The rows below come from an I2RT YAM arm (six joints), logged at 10 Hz.
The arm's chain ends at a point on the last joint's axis. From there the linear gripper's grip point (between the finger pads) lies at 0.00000 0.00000 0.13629 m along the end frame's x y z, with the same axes.
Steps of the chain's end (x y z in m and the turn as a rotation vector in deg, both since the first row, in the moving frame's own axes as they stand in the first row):
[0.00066 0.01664 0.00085 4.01 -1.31 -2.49]
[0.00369 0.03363 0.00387 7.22 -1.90 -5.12]
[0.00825 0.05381 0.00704 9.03 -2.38 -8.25]
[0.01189 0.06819 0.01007 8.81 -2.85 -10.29]
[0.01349 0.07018 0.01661 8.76 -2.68 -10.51]
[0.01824 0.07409 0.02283 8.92 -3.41 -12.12]
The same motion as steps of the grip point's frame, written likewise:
[-0.00266 0.00718 0.00048 4.01 -1.31 -2.49]
[-0.00158 0.01673 0.00272 7.22 -1.90 -5.12]
[0.00109 0.03291 0.00524 9.03 -2.38 -8.25]
[0.00330 0.04804 0.00830 8.81 -2.85 -10.29]
[0.00528 0.05013 0.01488 8.76 -2.68 -10.51]
[0.00800 0.05398 0.02095 8.92 -3.41 -12.12]

